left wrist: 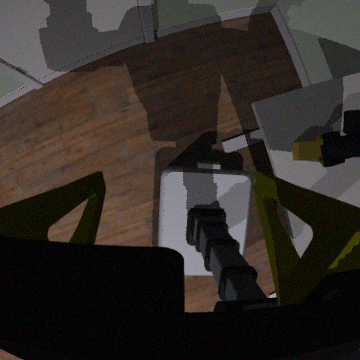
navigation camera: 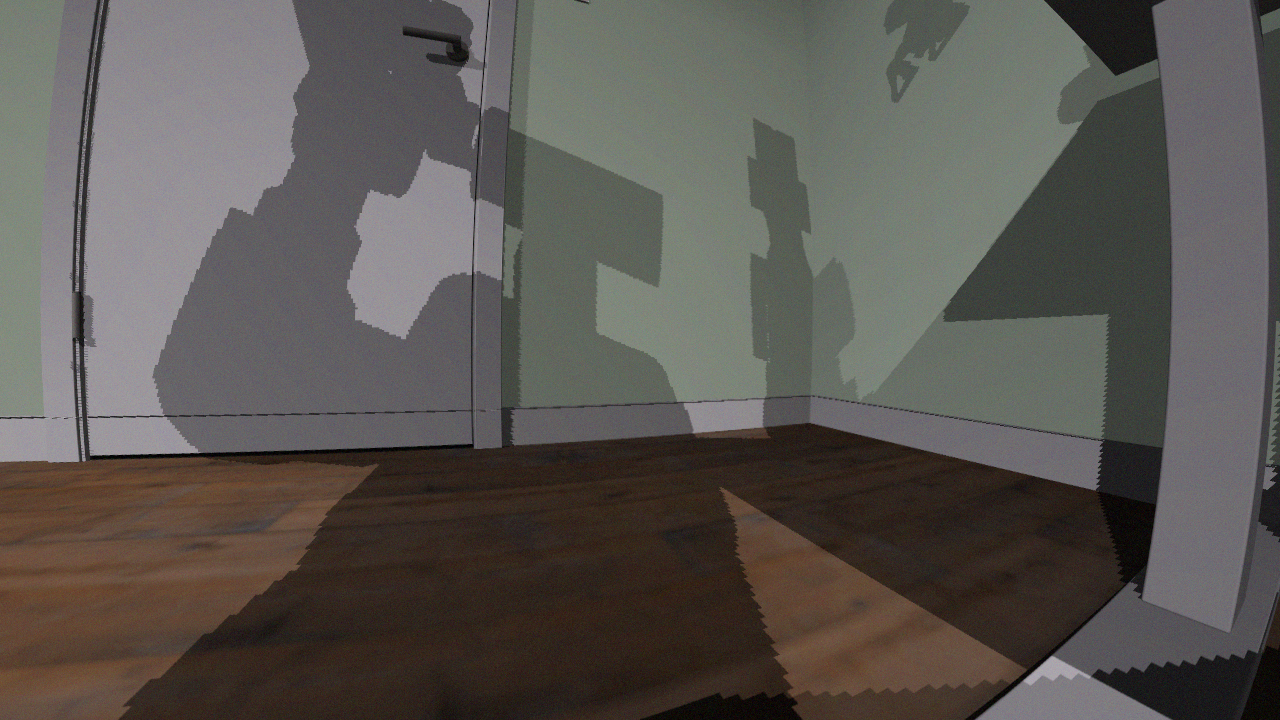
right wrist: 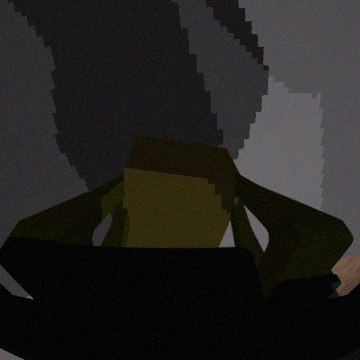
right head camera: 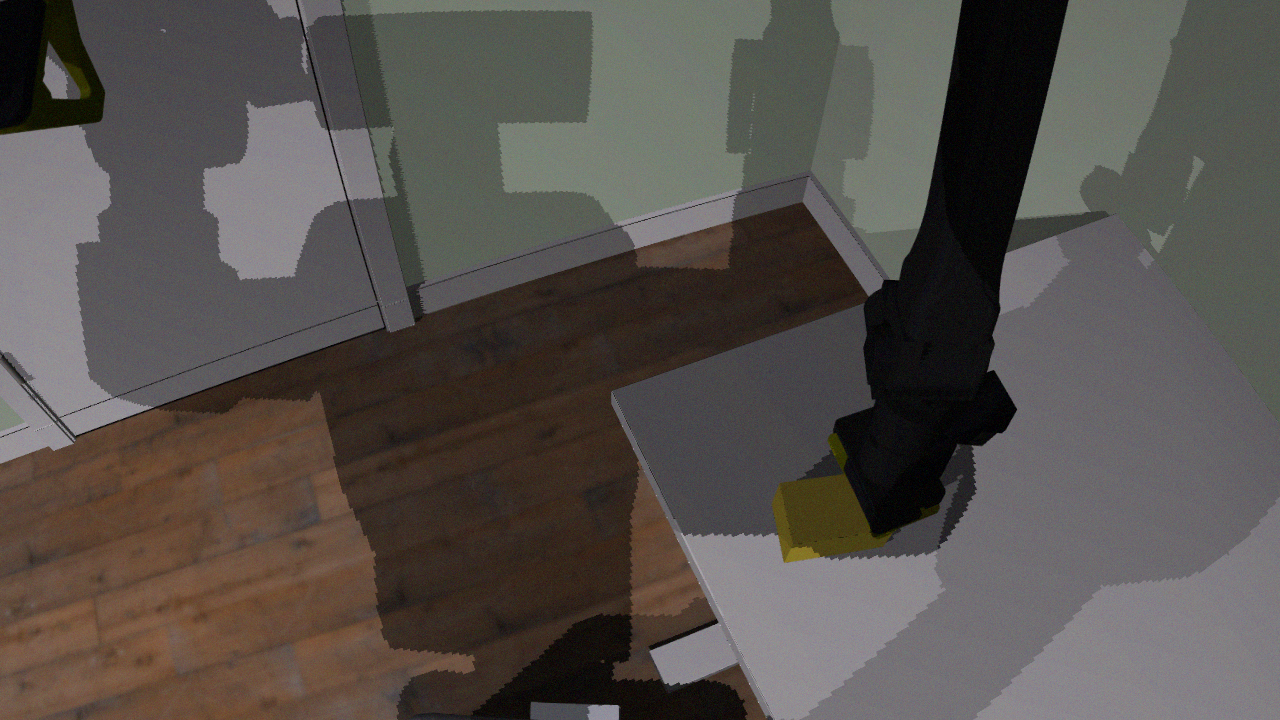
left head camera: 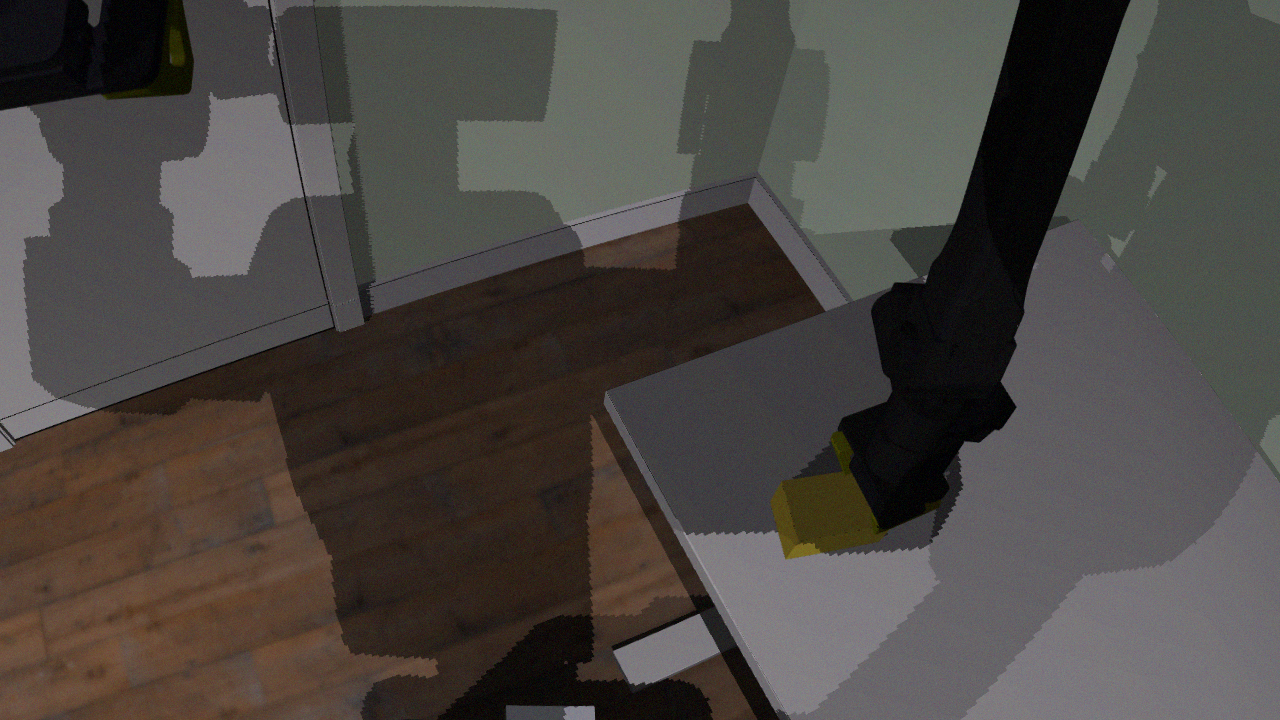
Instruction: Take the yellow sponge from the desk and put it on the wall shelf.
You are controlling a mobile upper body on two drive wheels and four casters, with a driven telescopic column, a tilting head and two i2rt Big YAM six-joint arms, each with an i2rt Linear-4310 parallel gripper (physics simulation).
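The yellow sponge (left head camera: 823, 512) (right head camera: 823, 514) (left wrist: 306, 151) (right wrist: 175, 210) is a block on the grey-white desk (left head camera: 895, 644) (right head camera: 895, 644) (left wrist: 280, 105), near its left edge in the head views. My right gripper (right wrist: 179, 180) is shut on the sponge: in the right wrist view a finger touches each side of it. In the head views the black wrist hides part of the sponge and the fingers. My left gripper (left wrist: 179, 179) is open and empty, away from the desk. In the head views part of it shows at the top left. The wall shelf does not show clearly in these views.
A white door (left head camera: 223, 232) (navigation camera: 393, 250) and pale green walls (left head camera: 510, 152) (navigation camera: 572, 358) stand behind the wooden floor. A white desk leg (navigation camera: 1208, 313) rises at the right of the navigation view. The robot's white base (left wrist: 172, 220) and dark column show in the left wrist view.
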